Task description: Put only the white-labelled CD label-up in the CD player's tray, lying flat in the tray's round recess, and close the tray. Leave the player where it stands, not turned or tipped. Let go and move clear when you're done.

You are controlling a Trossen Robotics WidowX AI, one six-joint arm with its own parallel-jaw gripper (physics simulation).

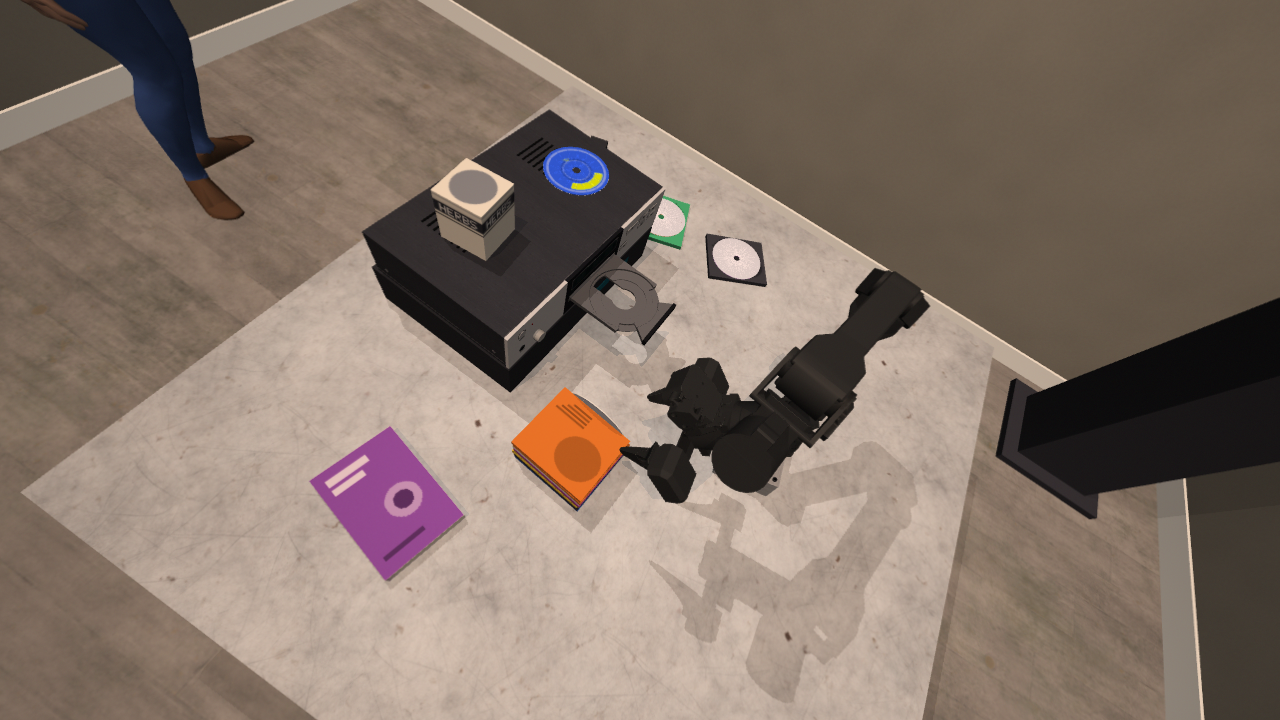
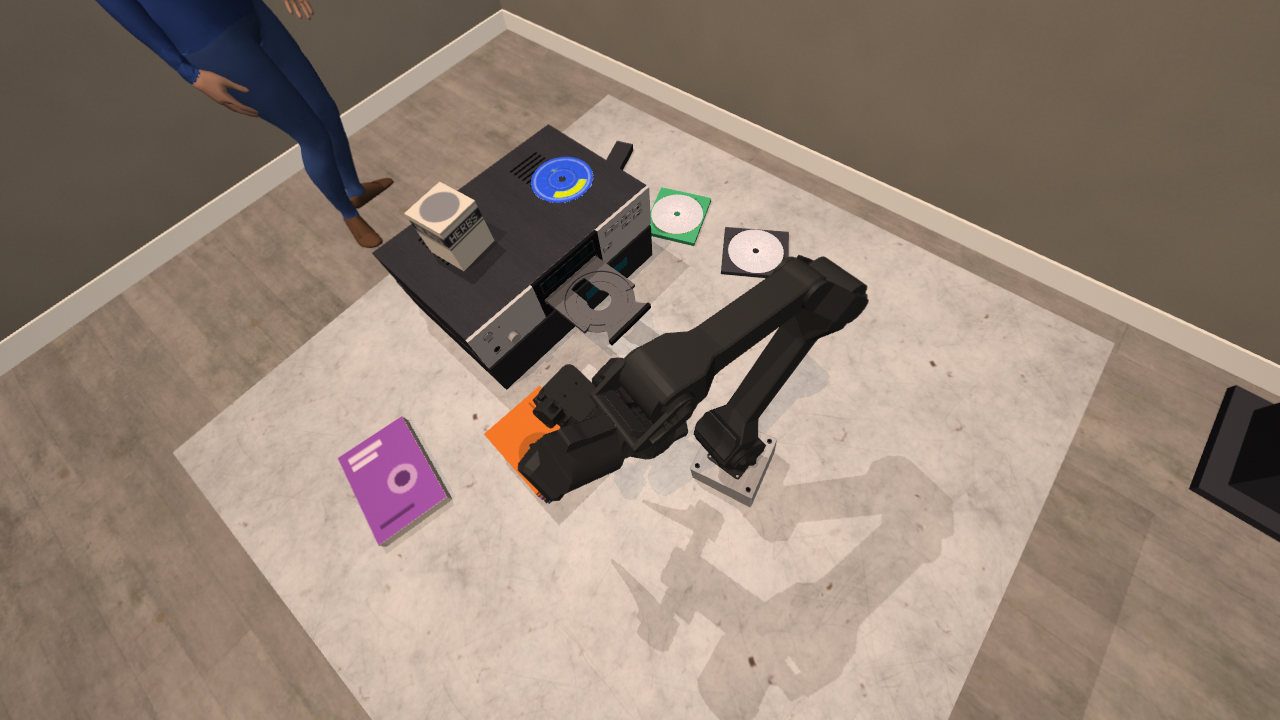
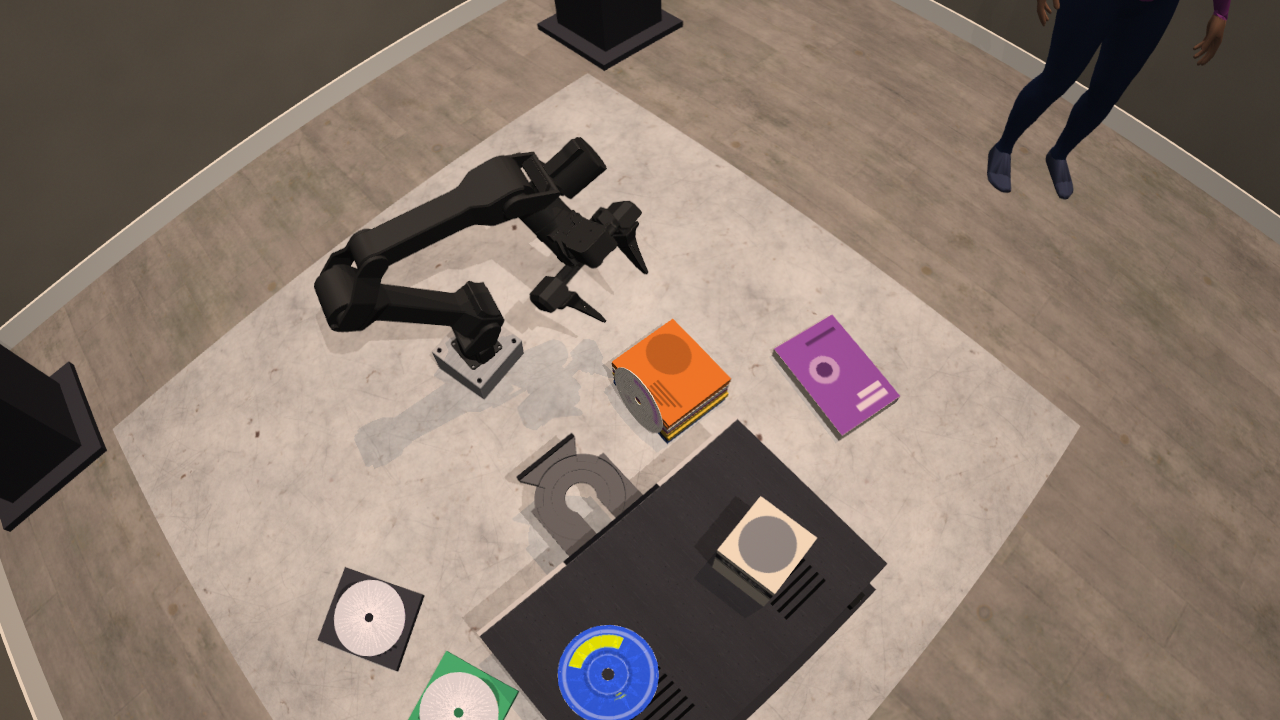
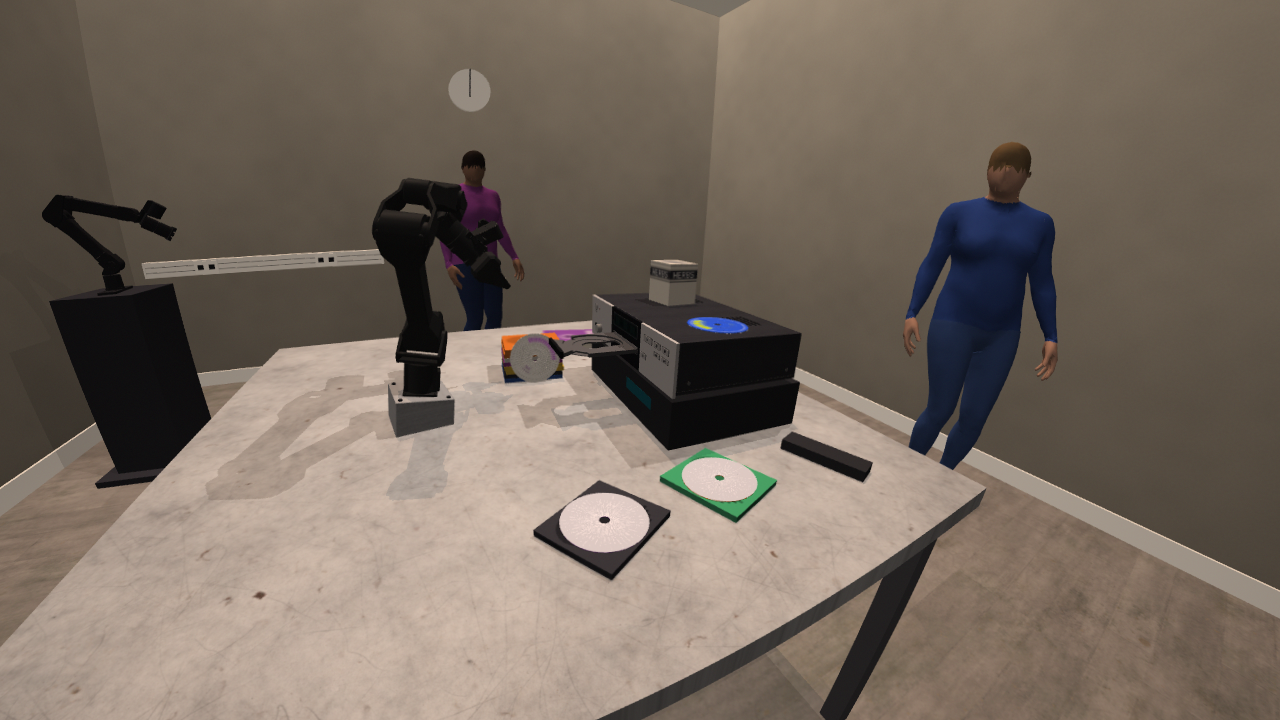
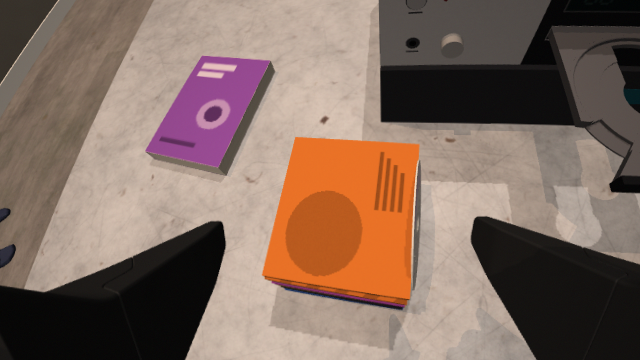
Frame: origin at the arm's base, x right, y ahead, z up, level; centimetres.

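Seen in the pictures: gripper, fingertip midpoint: [image 1: 635, 423] [image 3: 625, 297] [image 4: 503, 281] [image 5: 349, 231]; arm's base at its link origin: [image 2: 733, 453] [image 3: 476, 345] [image 4: 420, 390].
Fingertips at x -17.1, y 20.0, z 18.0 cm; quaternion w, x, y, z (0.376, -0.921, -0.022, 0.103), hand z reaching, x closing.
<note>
Offsets run from my fingertips to a thing's middle. "pt": to the spot under its first point.
The CD player [image 1: 537, 277] [image 2: 510, 282] [image 3: 626, 582] [image 4: 729, 362] has its tray {dy +18.7, dx +22.3, dz -10.1 cm} [image 1: 651, 308] [image 2: 577, 317] [image 3: 613, 474] [image 5: 590, 102] out; the recess holds no disc. A disc {dy +6.1, dx +4.3, dz -18.1 cm} [image 3: 648, 415] [image 4: 521, 362] [image 5: 417, 225] leans on edge against the orange-topped stack {dy +6.7, dx -2.3, dz -16.2 cm} [image 1: 559, 443] [image 3: 698, 380] [image 5: 330, 170], grey side outward; its other side is mostly hidden. White-faced discs lie on a black case [image 1: 754, 277] [image 4: 608, 568] and a green case {pt dy +21.1, dx +61.9, dz -23.0 cm} [image 2: 700, 204] [image 4: 735, 513]. My gripper [image 1: 637, 424] [image 3: 624, 295] [image 5: 349, 231] is open and empty, above the table beside the stack.
A blue disc {dy +35.4, dx +35.3, dz -4.1 cm} [image 1: 563, 162] [image 2: 546, 180] [image 3: 581, 685] and a HERBS box {dy +37.8, dx +12.7, dz +0.7 cm} [image 1: 483, 232] [image 2: 465, 246] [image 4: 673, 288] sit on the player. A purple book {dy +24.2, dx -24.4, dz -22.8 cm} [image 1: 366, 519] [image 3: 859, 411] [image 5: 185, 120] lies beyond the stack. A black bar {dy +45.8, dx +58.5, dz -23.0 cm} [image 4: 823, 454] lies beside the player.
</note>
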